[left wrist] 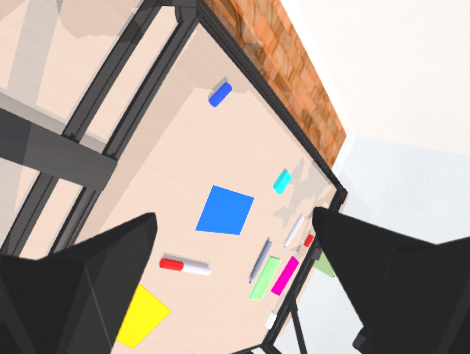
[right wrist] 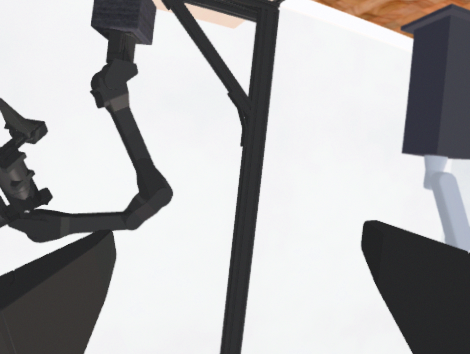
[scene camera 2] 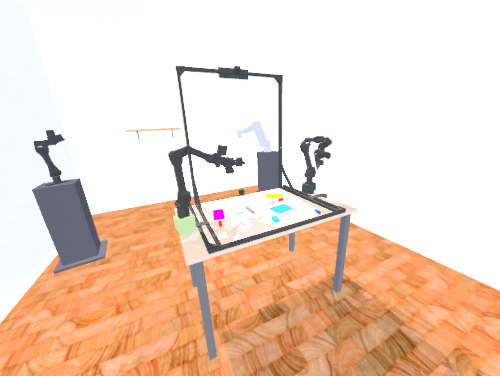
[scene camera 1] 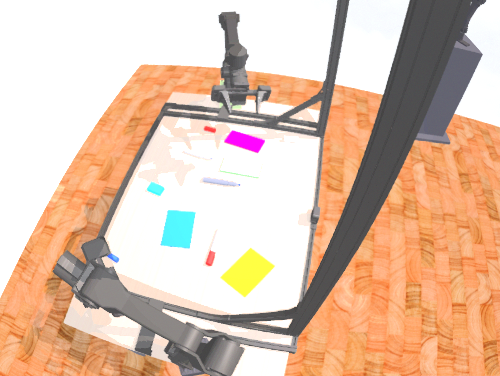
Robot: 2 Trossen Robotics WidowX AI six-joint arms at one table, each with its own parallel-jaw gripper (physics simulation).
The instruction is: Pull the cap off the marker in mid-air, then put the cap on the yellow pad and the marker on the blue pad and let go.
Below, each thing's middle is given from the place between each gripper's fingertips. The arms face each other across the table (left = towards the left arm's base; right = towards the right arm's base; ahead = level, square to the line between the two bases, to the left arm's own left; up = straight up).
I see the blue pad [scene camera 1: 178, 229] 22 cm ahead of my right hand, 21 cm to the left of it and 35 cm below it. From my right hand the other things lie so: yellow pad [scene camera 1: 251, 268]: 3 cm behind, 35 cm to the left, 35 cm below.
Now: the blue pad 300 mm to the right of my left hand, 290 mm below it and 80 mm behind it. Round my left hand: yellow pad (330 mm behind, 290 mm below, 160 mm to the right).
